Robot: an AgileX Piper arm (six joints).
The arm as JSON. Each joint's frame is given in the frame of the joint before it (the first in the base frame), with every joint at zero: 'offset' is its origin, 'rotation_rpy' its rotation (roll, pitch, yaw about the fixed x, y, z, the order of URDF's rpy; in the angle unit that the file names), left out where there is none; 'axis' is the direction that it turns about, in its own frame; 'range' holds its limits. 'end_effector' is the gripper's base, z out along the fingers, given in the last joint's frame.
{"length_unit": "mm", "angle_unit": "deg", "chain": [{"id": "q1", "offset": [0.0, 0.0, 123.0], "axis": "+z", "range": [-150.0, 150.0]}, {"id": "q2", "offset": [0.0, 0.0, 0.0], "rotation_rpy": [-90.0, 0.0, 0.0], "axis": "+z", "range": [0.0, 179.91]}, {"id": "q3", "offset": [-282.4, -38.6, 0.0], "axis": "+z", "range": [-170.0, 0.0]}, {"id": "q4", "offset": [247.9, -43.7, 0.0], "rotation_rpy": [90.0, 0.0, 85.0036], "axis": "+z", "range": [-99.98, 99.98]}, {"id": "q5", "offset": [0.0, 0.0, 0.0], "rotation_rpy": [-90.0, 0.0, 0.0], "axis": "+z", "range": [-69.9, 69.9]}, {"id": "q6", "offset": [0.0, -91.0, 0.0], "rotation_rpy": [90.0, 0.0, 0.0], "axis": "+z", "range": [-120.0, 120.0]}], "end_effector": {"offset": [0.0, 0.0, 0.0]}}
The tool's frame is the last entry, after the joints.
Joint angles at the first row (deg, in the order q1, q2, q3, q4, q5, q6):
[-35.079, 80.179, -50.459, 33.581, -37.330, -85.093]
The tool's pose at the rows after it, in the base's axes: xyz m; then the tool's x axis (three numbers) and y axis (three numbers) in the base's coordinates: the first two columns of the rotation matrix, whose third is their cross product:
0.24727 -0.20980 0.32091 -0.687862 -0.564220 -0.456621 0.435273 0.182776 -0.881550
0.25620 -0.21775 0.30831 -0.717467 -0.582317 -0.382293 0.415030 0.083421 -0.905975
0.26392 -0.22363 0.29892 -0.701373 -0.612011 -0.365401 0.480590 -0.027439 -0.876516
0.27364 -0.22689 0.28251 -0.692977 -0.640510 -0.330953 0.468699 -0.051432 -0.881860
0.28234 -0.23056 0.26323 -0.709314 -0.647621 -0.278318 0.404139 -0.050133 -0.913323
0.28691 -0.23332 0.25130 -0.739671 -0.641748 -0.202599 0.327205 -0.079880 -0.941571
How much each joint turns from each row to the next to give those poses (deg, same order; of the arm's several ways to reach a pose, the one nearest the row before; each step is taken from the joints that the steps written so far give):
[-0.001, 3.181, 0.000, -2.764, -2.056, -4.654]
[0.002, 4.278, 0.000, -3.012, -7.458, -1.046]
[-0.002, 4.751, 0.001, -4.052, -11.882, 3.605]
[0.000, 3.935, -0.002, -3.262, -4.383, 1.436]
[0.001, 3.334, -0.104, -1.562, -0.382, -1.423]
[-0.001, 2.032, -0.200, -0.276, -0.002, -4.037]

